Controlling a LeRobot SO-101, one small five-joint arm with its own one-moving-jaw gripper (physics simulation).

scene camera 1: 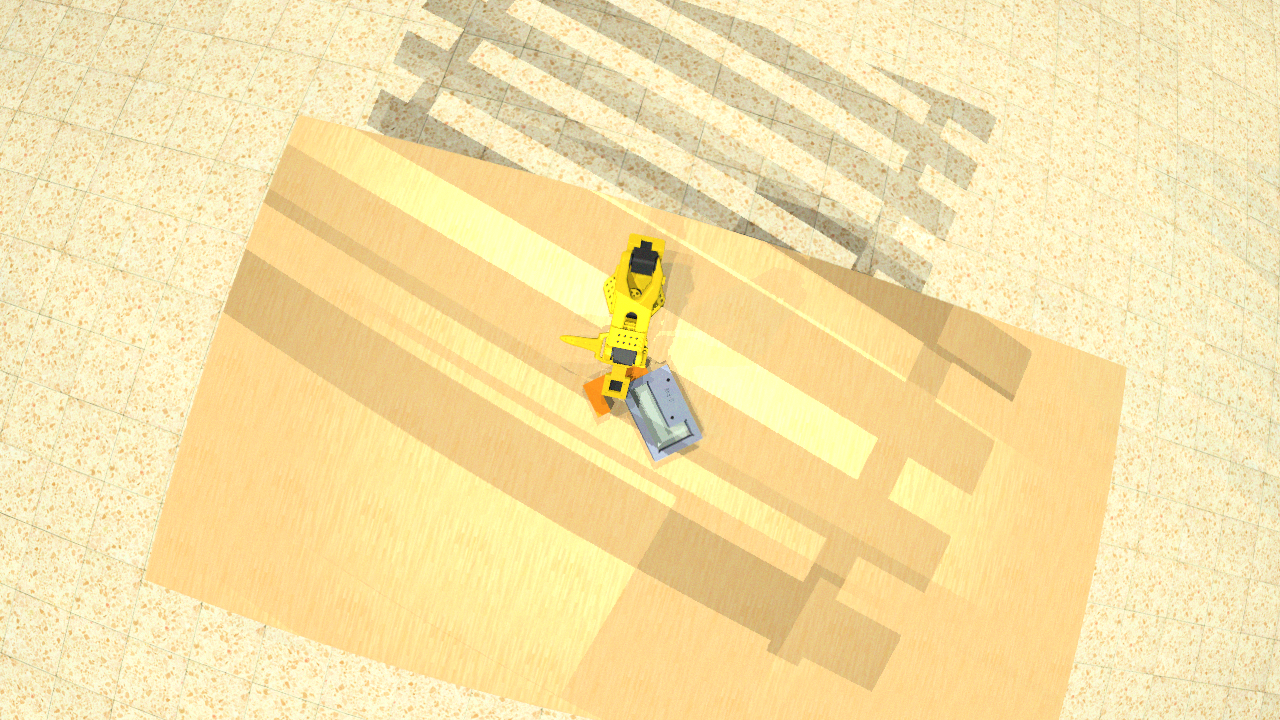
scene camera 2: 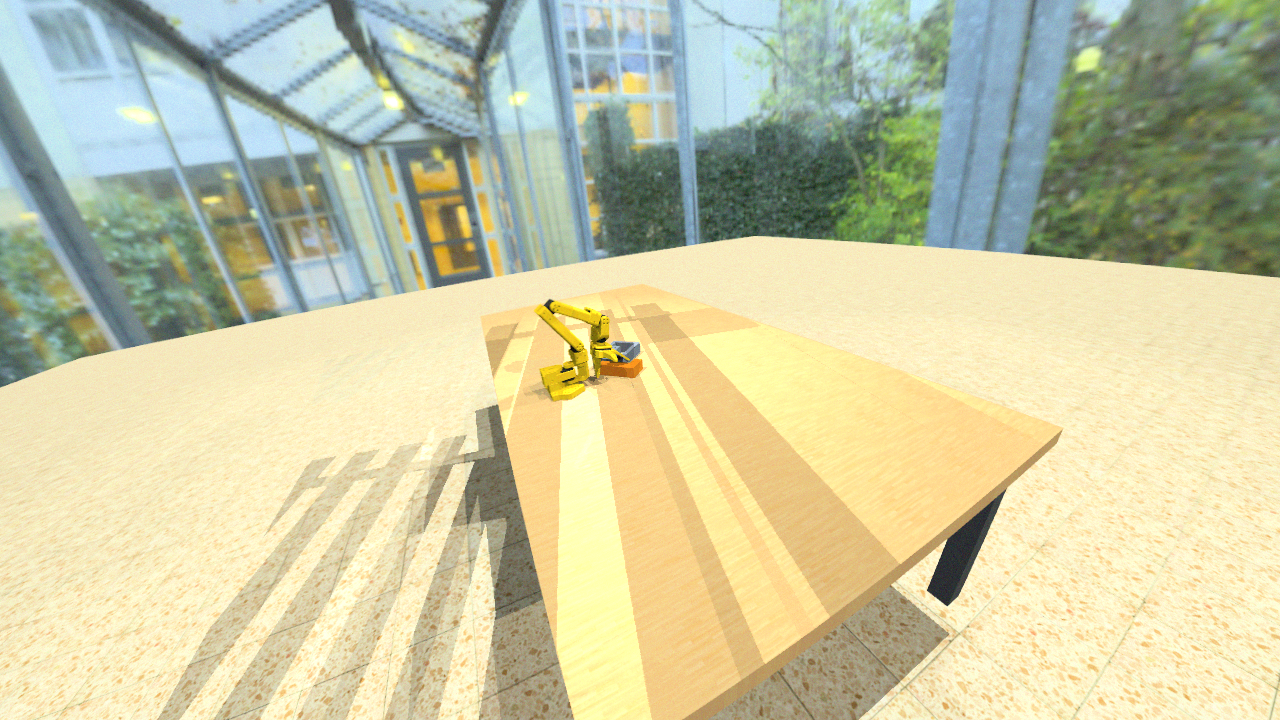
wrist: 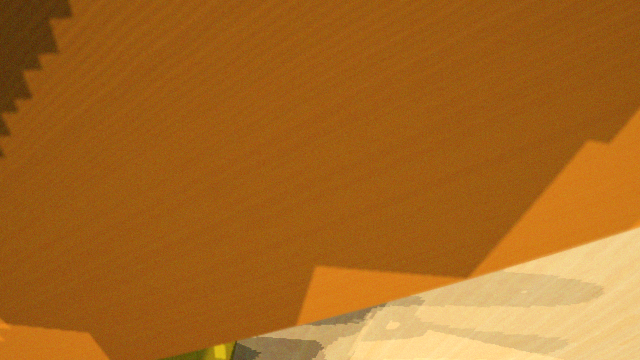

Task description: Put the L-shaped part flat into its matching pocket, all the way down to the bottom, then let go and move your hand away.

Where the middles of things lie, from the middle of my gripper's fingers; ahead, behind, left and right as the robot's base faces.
Now: hand 70 mm above the orange L-shaped part [scene camera 1: 593,389], 50 mm to the right of it and 50 mm short of it. Also, from my hand: grey pocket block [scene camera 1: 654,400] (140 mm to the left, 70 mm below, 70 mm ahead).
